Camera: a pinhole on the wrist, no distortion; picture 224 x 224 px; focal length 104.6 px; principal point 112.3 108.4 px. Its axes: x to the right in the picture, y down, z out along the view. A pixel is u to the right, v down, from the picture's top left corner.
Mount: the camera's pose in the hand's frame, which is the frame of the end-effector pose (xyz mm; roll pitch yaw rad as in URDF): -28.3 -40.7 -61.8 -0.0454 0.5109 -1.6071
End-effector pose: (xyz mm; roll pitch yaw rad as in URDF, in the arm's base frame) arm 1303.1 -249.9 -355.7 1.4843 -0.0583 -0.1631
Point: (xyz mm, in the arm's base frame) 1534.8 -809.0 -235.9
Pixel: 27.6 181.7
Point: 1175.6 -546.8 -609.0
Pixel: 120.6 89.8
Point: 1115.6 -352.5 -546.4
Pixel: 135.3 35.8
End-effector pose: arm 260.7 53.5 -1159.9 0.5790 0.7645 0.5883
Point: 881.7 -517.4 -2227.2
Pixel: outside the picture
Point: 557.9 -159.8 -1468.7
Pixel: outside the picture
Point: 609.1 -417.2 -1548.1
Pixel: 213.1 184.1
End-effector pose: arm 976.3 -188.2 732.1 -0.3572 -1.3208 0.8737
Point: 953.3 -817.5 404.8
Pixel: 170.8 17.2
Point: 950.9 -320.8 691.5
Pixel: 101.1 76.3
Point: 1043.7 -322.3 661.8
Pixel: 186.1 46.7
